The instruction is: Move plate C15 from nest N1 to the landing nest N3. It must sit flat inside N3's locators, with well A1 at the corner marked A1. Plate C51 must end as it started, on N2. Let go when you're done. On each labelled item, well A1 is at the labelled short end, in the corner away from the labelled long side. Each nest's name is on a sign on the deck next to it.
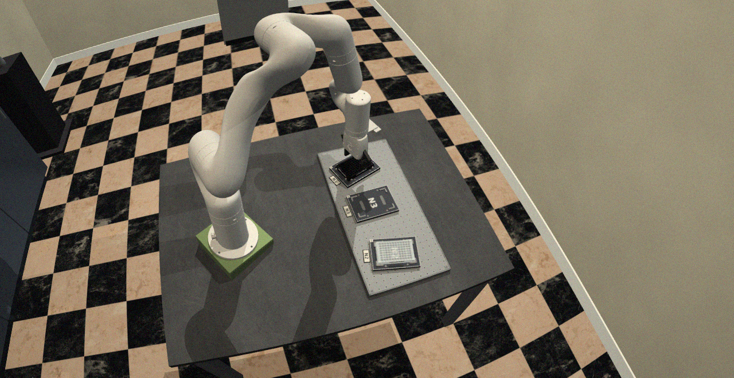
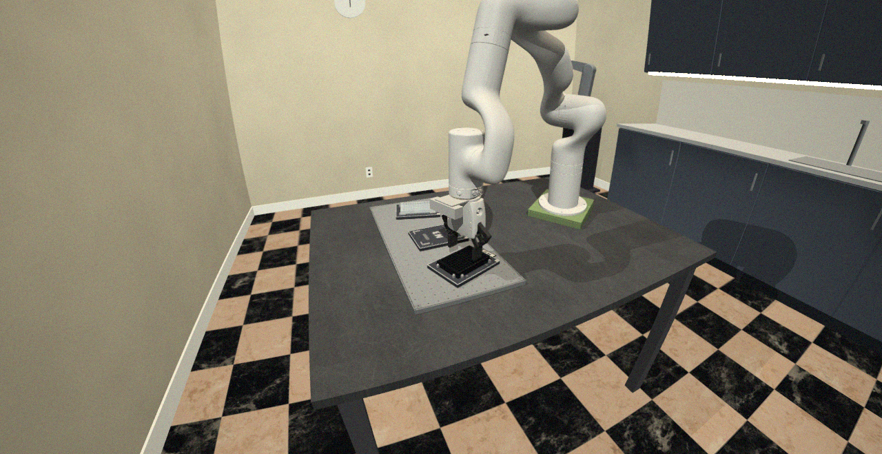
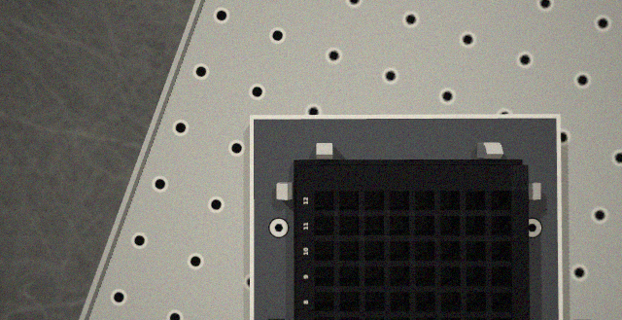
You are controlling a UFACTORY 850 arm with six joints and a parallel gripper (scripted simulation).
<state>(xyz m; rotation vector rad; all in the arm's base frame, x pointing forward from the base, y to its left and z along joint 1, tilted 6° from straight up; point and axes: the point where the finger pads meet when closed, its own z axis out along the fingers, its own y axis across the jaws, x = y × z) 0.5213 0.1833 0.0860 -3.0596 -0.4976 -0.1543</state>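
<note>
Now: hand 40 mm above the black plate C15. From my hand the other things lie so: dark nest base: 10 mm ahead, 180 mm to the right, 50 mm below; white plate C51: 400 mm to the right, 40 mm below.
</note>
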